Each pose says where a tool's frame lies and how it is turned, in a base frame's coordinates. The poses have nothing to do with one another.
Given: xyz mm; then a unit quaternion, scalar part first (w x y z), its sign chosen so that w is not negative.
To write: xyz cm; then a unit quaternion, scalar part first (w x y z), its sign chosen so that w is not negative. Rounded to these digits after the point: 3 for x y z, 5 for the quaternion.
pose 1, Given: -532.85 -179.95 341.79 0.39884 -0.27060 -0.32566 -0.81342
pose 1, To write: -53.285 -17.995 34.179 0.39884 -0.27060 -0.32566 -0.81342
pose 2, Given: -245.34 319.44 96.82 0.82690 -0.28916 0.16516 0.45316
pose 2, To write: -24.534 31.944 9.682 0.82690 -0.28916 0.16516 0.45316
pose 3, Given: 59.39 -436.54 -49.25 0.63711 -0.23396 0.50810 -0.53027
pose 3, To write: 5.939 -43.654 -4.925 0.63711 -0.23396 0.50810 -0.53027
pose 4, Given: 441.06 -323.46 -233.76 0.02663 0.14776 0.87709 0.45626
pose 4, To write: 44.106 -32.346 -23.376 0.02663 0.14776 0.87709 0.45626
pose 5, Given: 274.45 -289.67 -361.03 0.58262 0.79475 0.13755 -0.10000
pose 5, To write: 27.445 -28.967 -36.103 0.58262 0.79475 0.13755 -0.10000
